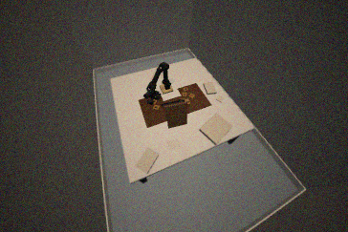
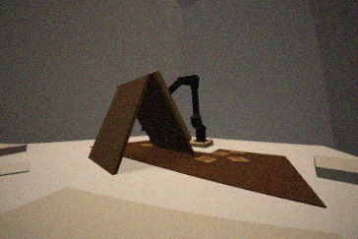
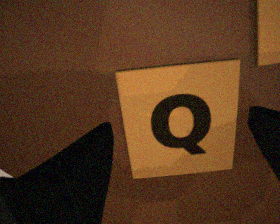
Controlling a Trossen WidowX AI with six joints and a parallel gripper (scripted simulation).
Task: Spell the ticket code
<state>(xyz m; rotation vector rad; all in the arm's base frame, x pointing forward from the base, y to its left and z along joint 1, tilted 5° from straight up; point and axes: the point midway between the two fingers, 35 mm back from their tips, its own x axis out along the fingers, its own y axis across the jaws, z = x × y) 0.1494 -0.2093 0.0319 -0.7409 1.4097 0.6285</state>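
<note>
Now: the white ticket 130 mm ahead of my gripper tip, 130 mm to the left of it and 90 mm above it. From my gripper tip the other things lie so: pale slip (550 mm ahead, 50 mm to the left); then brown mat (50 mm ahead, 220 mm to the left).
</note>
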